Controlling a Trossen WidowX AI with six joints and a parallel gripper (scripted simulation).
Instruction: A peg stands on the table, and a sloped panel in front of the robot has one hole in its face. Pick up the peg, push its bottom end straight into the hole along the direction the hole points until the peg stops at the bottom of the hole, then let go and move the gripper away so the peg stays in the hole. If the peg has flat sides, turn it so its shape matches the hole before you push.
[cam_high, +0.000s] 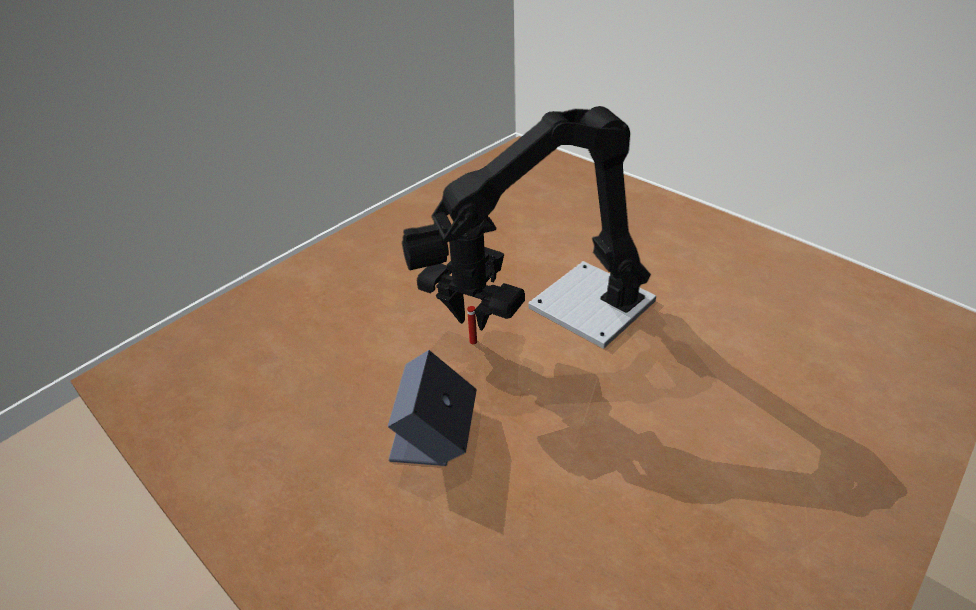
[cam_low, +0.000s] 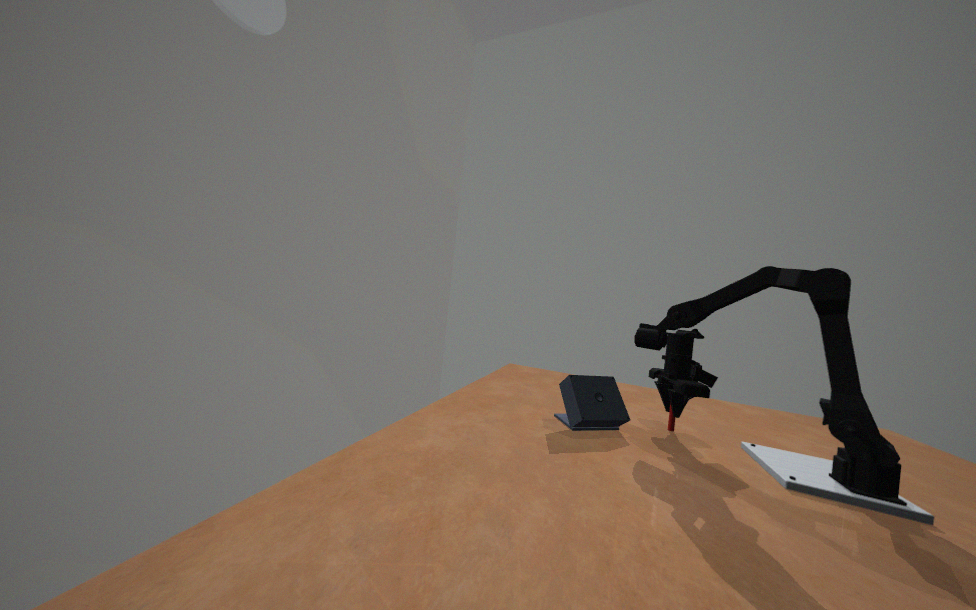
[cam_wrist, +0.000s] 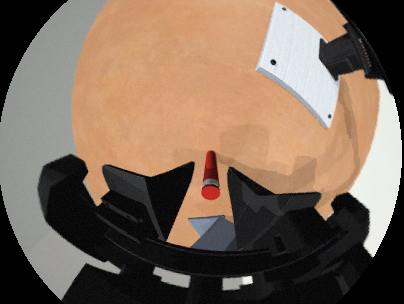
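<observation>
Now: the panel 190 mm ahead of my gripper tip, 110 mm to the left of it and 20 mm above it. Round my gripper tip: red peg 20 mm above.
</observation>
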